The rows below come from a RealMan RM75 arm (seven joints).
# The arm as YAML. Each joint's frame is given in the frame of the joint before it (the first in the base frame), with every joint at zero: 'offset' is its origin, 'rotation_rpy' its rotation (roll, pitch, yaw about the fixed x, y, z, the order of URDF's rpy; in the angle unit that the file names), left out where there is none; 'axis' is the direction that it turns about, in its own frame. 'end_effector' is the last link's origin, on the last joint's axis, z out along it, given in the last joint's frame.
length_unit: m
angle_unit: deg
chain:
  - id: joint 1
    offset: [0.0, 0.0, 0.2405]
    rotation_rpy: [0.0, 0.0, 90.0]
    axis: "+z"
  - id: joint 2
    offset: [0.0, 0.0, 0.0]
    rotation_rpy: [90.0, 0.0, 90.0]
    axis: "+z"
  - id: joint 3
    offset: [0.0, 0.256, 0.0]
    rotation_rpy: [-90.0, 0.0, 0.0]
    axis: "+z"
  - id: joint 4
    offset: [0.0, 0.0, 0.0]
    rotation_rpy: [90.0, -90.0, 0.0]
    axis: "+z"
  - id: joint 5
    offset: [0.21, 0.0, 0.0]
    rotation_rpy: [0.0, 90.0, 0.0]
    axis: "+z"
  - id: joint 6
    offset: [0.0, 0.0, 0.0]
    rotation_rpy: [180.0, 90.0, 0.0]
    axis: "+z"
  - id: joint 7
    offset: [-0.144, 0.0, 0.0]
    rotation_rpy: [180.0, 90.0, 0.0]
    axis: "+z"
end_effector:
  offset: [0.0, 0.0, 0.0]
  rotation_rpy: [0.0, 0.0, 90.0]
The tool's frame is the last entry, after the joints.
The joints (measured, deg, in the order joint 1, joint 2, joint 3, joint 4, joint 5, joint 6, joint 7), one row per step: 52.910, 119.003, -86.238, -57.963, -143.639, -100.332, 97.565; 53.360, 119.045, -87.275, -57.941, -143.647, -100.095, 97.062; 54.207, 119.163, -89.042, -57.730, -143.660, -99.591, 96.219; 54.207, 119.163, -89.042, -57.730, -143.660, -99.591, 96.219; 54.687, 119.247, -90.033, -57.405, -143.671, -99.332, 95.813; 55.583, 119.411, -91.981, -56.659, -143.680, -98.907, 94.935; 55.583, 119.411, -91.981, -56.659, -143.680, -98.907, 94.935; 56.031, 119.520, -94.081, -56.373, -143.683, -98.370, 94.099; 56.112, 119.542, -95.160, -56.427, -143.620, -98.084, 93.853; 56.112, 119.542, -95.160, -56.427, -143.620, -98.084, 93.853; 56.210, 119.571, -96.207, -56.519, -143.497, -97.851, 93.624; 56.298, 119.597, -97.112, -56.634, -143.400, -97.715, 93.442; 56.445, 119.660, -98.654, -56.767, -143.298, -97.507, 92.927; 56.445, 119.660, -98.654, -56.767, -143.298, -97.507, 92.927
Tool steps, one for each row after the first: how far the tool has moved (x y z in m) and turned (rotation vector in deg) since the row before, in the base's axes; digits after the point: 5 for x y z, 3 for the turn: -0.00231, -0.00016, -0.00208, -0.676, -0.532, 1.452; -0.00392, -0.00029, -0.00405, -1.164, -0.905, 2.434; 0.00000, 0.00000, 0.00000, 0.000, 0.000, 0.000; -0.00144, -0.00048, -0.00249, -0.705, -0.607, 1.125; -0.00194, -0.00133, -0.00477, -1.518, -1.273, 2.089; 0.00000, 0.00000, 0.00000, 0.000, 0.000, 0.000; -0.00059, -0.00174, -0.00428, -1.326, -1.175, 2.130; -0.00013, -0.00102, -0.00193, -0.520, -0.499, 0.962; 0.00000, 0.00000, 0.00000, 0.000, 0.000, 0.000; -0.00044, -0.00115, -0.00191, -0.559, -0.435, 0.936; -0.00044, -0.00112, -0.00155, -0.511, -0.405, 0.801; -0.00035, -0.00202, -0.00267, -1.027, -0.747, 1.466; 0.00000, 0.00000, 0.00000, 0.000, 0.000, 0.000
